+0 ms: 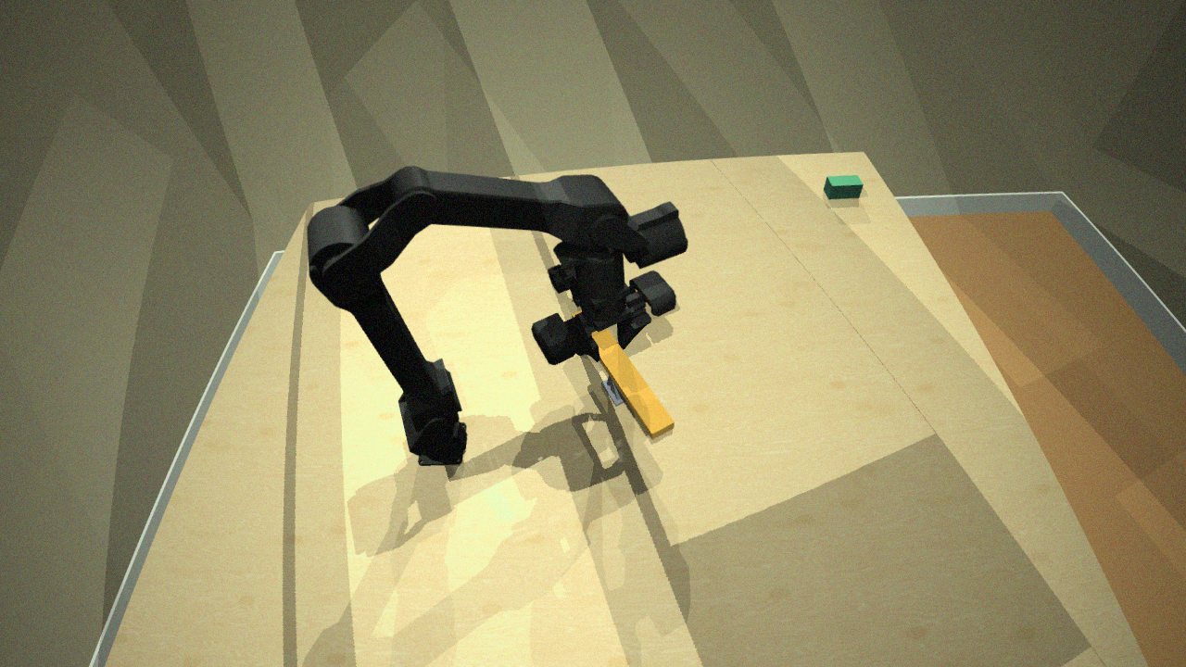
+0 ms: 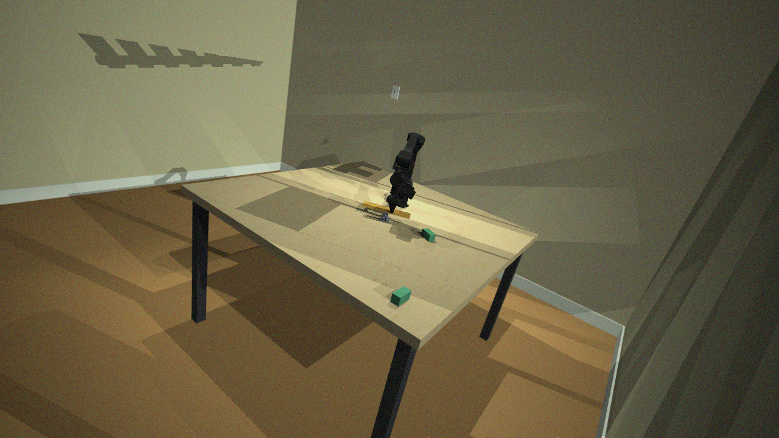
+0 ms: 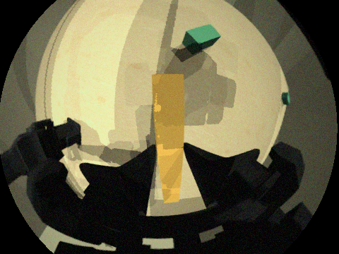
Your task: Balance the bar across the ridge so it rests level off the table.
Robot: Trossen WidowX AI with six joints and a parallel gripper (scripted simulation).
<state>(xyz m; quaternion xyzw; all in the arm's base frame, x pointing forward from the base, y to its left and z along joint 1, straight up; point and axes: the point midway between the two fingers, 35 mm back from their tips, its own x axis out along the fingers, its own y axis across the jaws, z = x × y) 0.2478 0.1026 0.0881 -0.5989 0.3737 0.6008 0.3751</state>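
Right now the orange bar is 30 mm to the right of my gripper tip and 10 mm ahead of it.
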